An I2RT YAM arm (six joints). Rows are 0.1 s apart.
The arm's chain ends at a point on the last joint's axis. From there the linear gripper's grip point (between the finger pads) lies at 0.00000 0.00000 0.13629 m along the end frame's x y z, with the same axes.
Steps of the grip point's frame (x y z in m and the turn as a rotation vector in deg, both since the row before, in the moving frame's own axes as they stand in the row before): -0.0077, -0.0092, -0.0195, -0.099, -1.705, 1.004; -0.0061, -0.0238, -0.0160, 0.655, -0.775, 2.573; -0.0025, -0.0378, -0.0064, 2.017, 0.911, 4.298; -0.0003, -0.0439, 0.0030, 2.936, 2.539, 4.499; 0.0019, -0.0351, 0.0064, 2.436, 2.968, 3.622; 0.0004, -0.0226, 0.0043, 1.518, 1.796, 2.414
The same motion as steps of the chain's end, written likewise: -0.0036, -0.0094, -0.0194, -0.099, -1.705, 1.004; -0.0043, -0.0222, -0.0160, 0.655, -0.775, 2.573; -0.0048, -0.0331, -0.0063, 2.017, 0.911, 4.298; -0.0066, -0.0372, 0.0033, 2.936, 2.539, 4.499; -0.0053, -0.0295, 0.0067, 2.436, 2.968, 3.622; -0.0039, -0.0191, 0.0044, 1.518, 1.796, 2.414
